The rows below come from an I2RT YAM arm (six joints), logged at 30 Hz.
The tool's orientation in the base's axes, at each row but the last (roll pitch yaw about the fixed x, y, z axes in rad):
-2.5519 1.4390 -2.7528
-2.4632 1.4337 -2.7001
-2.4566 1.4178 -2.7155
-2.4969 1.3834 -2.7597
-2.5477 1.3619 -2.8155
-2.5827 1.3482 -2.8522
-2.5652 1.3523 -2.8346
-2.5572 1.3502 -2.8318
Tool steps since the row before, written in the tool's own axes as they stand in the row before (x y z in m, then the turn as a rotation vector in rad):
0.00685 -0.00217 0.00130 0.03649 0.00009 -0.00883
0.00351 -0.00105 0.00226 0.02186 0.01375 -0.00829
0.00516 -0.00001 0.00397 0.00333 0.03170 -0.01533
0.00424 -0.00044 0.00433 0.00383 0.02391 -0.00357
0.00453 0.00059 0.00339 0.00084 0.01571 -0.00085
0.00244 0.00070 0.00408 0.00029 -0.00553 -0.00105
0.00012 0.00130 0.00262 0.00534 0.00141 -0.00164
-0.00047 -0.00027 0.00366 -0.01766 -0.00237 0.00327
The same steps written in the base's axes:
0.00001 -0.00273 -0.00677 -0.01301 0.00006 -0.03522
0.00151 -0.00176 -0.00363 -0.00755 0.01403 -0.02195
0.00309 -0.00137 -0.00557 -0.00725 0.03432 -0.00454
0.00328 -0.00187 -0.00476 0.00191 0.02368 -0.00591
0.00247 -0.00065 -0.00508 0.00301 0.01526 -0.00250
0.00351 -0.00059 -0.00323 -0.00246 -0.00504 0.00056
0.00278 0.00053 -0.00075 -0.00230 0.00145 -0.00508
0.00348 -0.00124 -0.00018 0.00615 -0.00200 0.01692

